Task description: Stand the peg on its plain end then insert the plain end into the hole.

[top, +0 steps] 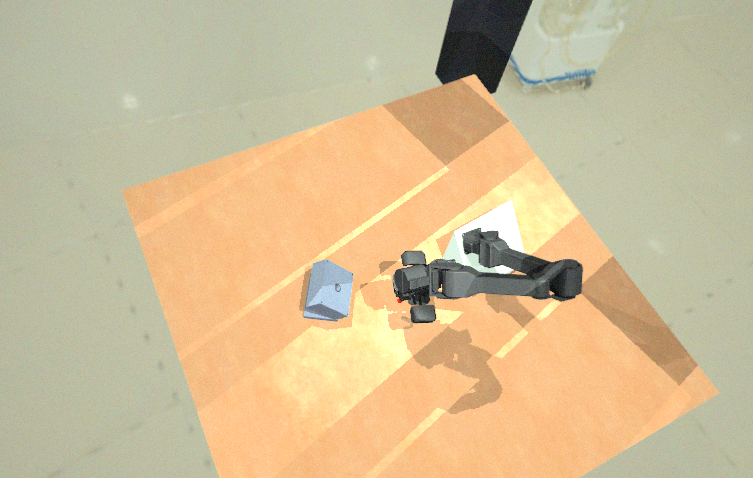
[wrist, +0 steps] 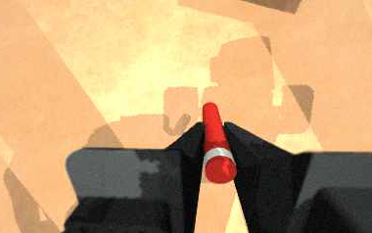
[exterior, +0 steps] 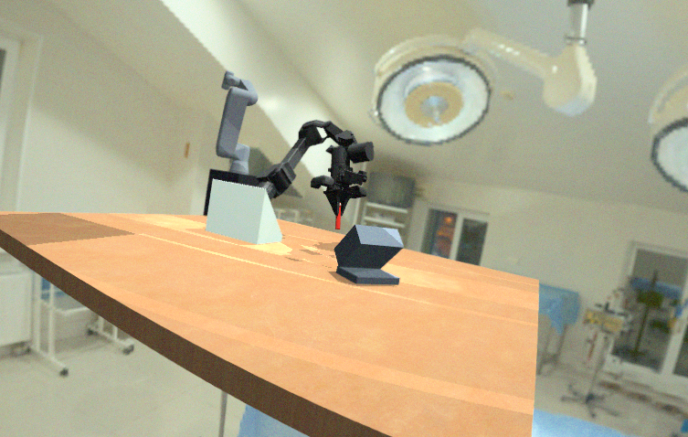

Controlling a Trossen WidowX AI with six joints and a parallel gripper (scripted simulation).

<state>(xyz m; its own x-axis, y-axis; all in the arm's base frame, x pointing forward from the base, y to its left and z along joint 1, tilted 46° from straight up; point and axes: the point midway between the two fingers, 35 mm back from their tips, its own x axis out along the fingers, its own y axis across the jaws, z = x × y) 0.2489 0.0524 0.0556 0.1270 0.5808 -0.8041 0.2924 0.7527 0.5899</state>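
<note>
My gripper tip is now 160 mm short of the blue-grey sloped panel, 120 mm to the left of it and 50 mm above it. Also, from my gripper tip: red peg 20 mm above, 10 mm behind.
</note>
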